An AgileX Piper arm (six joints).
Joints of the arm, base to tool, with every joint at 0 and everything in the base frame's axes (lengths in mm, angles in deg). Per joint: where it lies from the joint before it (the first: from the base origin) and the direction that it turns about. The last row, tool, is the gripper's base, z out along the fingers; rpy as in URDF.
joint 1: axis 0 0 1 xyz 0 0 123
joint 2: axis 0 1 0 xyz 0 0 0
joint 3: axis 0 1 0 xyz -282.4 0 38.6
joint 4: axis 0.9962 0 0.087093 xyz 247.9 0 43.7
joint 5: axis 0 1 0 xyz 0 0 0
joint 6: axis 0.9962 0 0.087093 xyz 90.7 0 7.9
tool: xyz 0 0 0 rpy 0 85 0
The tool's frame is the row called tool.
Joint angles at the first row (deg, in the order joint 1, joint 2, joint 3, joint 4, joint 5, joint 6):
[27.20, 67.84, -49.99, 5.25, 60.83, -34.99]
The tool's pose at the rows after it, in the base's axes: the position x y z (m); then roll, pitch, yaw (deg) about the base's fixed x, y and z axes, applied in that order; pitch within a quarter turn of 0, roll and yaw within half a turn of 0:
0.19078 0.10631 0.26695 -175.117 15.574 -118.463
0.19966 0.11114 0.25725 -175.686 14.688 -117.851
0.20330 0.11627 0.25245 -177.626 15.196 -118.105
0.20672 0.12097 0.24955 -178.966 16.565 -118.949
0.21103 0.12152 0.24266 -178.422 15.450 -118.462
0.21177 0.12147 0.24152 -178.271 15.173 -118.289
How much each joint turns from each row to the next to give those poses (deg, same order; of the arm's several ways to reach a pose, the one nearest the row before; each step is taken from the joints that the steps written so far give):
[0.00, 3.63, -0.33, 0.18, -2.52, -0.90]
[0.00, 2.93, -0.22, 0.28, -1.59, -1.03]
[0.00, 1.65, -0.28, 2.25, -0.61, -1.11]
[0.00, 1.13, -0.19, 2.17, -1.30, -0.50]
[0.00, 1.46, 0.20, -1.04, -1.02, -0.11]
[0.00, 0.25, 0.01, -0.29, -0.12, -0.04]

